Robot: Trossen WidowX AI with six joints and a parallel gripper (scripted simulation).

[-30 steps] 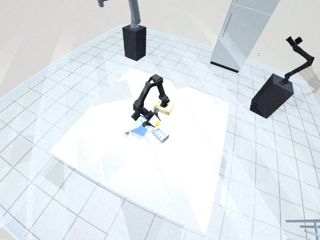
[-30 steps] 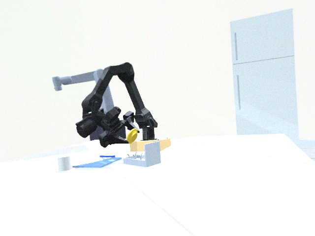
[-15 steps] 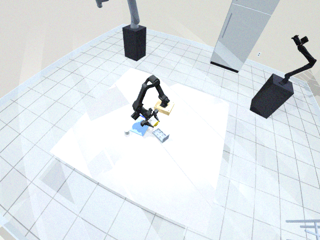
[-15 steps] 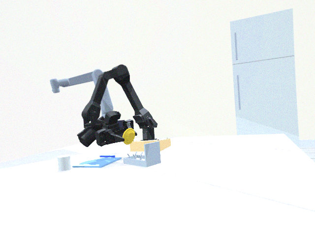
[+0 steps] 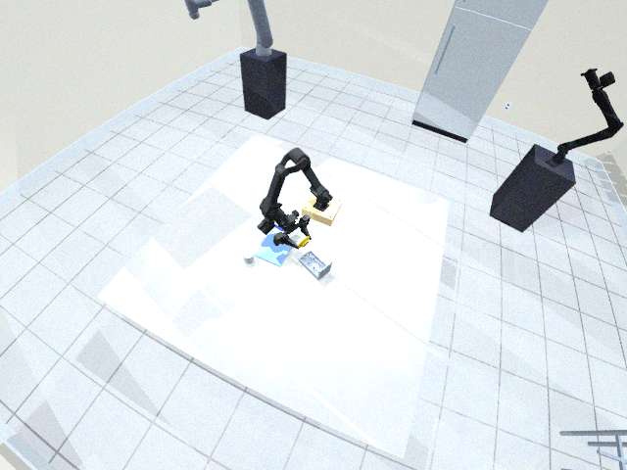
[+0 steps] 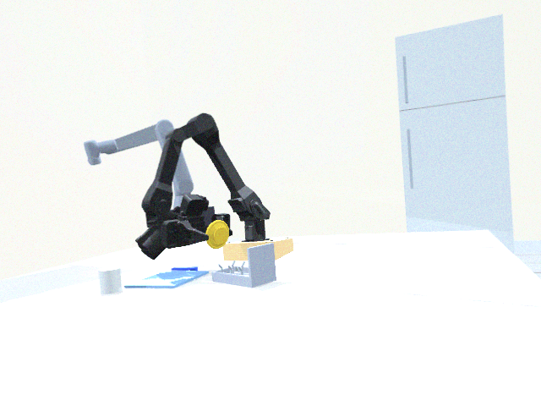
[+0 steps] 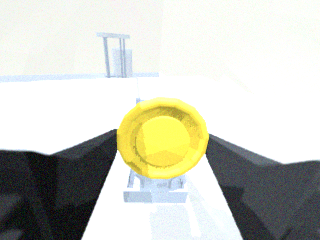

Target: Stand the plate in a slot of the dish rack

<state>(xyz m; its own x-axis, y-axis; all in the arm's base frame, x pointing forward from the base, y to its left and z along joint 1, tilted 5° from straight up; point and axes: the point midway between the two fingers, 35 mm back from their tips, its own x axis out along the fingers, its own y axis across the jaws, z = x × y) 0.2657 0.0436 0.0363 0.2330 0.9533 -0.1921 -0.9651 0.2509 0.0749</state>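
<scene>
The grey dish rack is 70 mm below my gripper tip, 60 mm to the left of it and 20 mm ahead of it. From my gripper tip the other things lie so: white cup: 190 mm to the right, 150 mm ahead, 70 mm below; then blue utensil: 160 mm to the right, 90 mm below, 60 mm behind; then yellow plate: 10 mm to the right.
</scene>
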